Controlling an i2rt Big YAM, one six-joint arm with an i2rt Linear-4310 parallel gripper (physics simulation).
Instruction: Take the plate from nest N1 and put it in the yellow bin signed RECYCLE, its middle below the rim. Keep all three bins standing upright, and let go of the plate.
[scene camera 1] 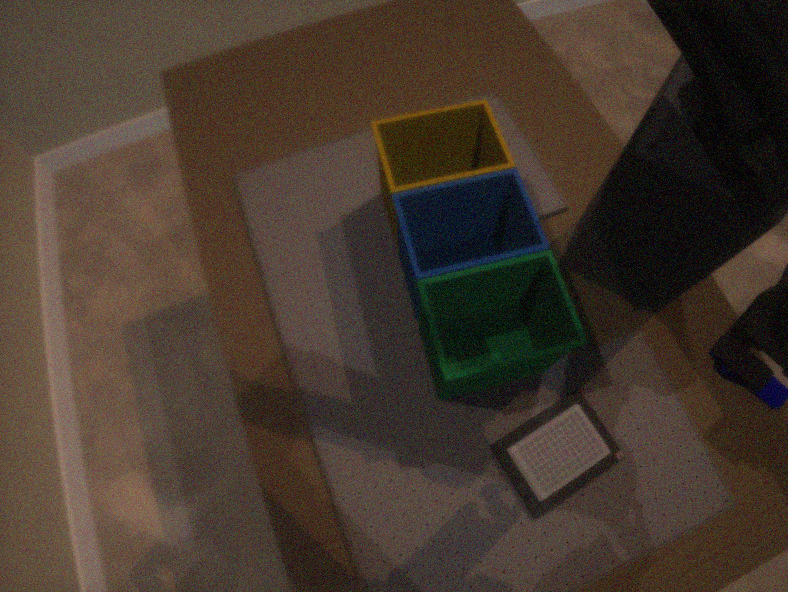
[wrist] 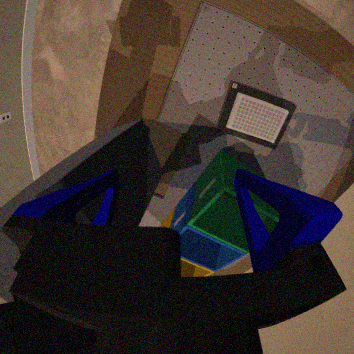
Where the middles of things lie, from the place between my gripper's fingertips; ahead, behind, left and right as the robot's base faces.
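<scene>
Positions as counted from my hand: green bin (scene camera 1: 484, 326), 220 mm below, 190 mm ahead, 120 mm to the right; plate (scene camera 1: 562, 449), 290 mm below, 120 mm ahead, 60 mm to the left; blue bin (scene camera 1: 448, 227), 220 mm below, 200 mm ahead, 250 mm to the right; yellow bin (scene camera 1: 431, 147), a fair way below, a good way ahead, far to the right.
</scene>
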